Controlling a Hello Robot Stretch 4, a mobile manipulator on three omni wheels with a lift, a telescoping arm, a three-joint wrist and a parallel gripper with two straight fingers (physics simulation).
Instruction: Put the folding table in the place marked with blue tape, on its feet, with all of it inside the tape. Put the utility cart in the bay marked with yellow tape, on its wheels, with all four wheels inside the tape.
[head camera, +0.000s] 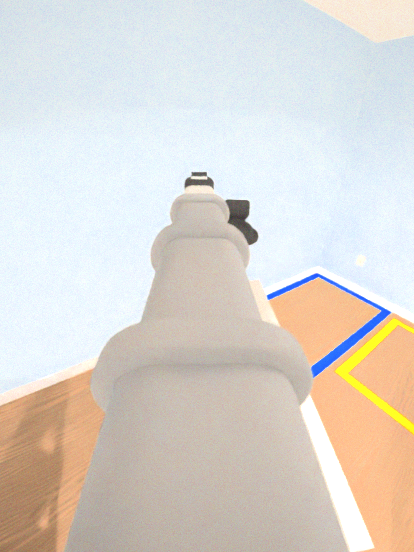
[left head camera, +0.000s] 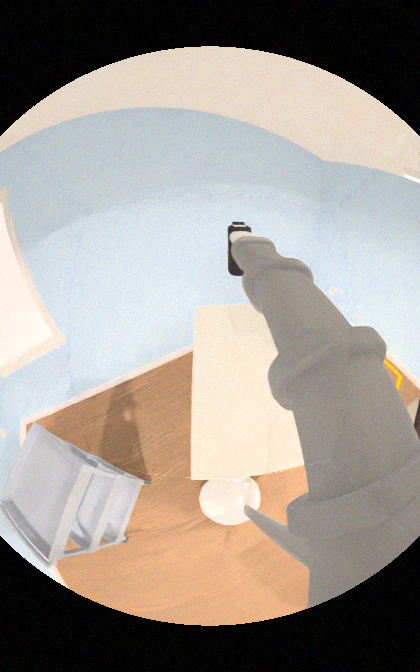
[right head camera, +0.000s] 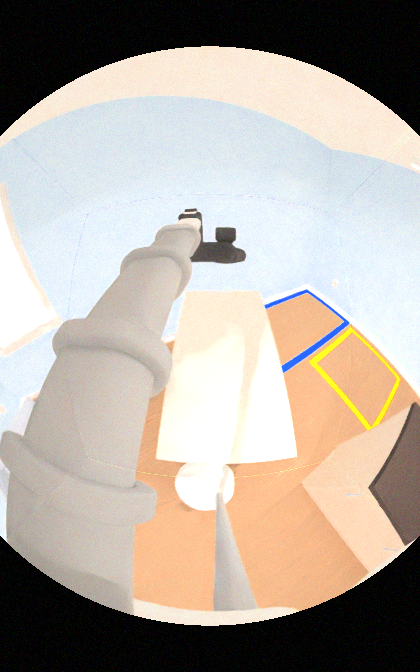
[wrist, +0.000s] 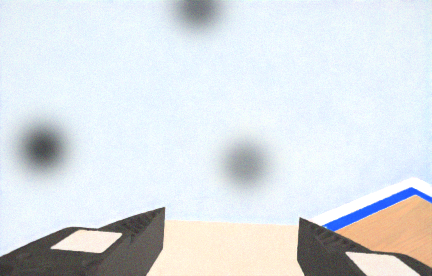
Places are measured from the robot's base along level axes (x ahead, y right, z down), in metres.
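Where they show: gripper, between the fingertips: (wrist: 230, 232).
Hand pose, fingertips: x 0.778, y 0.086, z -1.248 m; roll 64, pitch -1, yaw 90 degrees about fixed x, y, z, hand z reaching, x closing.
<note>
After its pixels a point has its place.
The folding table's long cream top (head camera: 335, 465) {z -0.716, x 0.328, y 0.405 m} (left head camera: 235, 395) (right head camera: 210, 390) (wrist: 227, 252) {z -0.716, x 1.231, y 0.078 m} stretches from beside my base toward the wall; its feet are hidden. In the right head view it lies left of the blue tape outline (head camera: 350, 345) {z 0.027, x 1.422, y 1.359 m} (right head camera: 315, 347) (wrist: 368, 209) {z 0.027, x 2.369, y 1.119 m}. The yellow tape outline (head camera: 377, 400) {z 0.027, x 0.900, y 1.280 m} (right head camera: 342, 394) lies to the right of the blue one. The grey utility cart (left head camera: 75, 500) stands upright at the lower left of the left head view. My gripper (wrist: 230, 233) {z -1.248, x 0.778, y 0.086 m} is open and empty, with the table's far end below and beyond its fingertips in the wrist view.
A beige box-like piece (right head camera: 340, 505) with a dark brown panel (right head camera: 400, 480) stands at the lower right of the right head view. My extended arm (head camera: 205, 450) {z -1.460, x 0.124, y 0.000 m} (left head camera: 360, 425) (right head camera: 95, 400) covers part of the table. Pale blue walls stand behind the table and tape.
</note>
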